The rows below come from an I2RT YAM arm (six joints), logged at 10 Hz.
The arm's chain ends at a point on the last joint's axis. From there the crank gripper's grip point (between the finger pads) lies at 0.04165 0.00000 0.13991 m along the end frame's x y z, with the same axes.
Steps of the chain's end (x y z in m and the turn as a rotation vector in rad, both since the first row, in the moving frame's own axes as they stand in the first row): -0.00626 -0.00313 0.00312 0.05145 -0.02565 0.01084; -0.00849 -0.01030 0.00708 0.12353 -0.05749 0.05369; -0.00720 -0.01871 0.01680 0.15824 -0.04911 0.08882; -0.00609 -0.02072 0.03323 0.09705 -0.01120 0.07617; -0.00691 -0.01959 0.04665 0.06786 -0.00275 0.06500
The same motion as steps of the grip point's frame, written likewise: -0.00982 -0.00992 0.00397 0.05145 -0.02565 0.01084; -0.01617 -0.02566 0.00831 0.12353 -0.05749 0.05369; -0.01326 -0.03751 0.01721 0.15824 -0.04911 0.08882; -0.00726 -0.03118 0.03318 0.09705 -0.01120 0.07617; -0.00707 -0.02638 0.04653 0.06786 -0.00275 0.06500
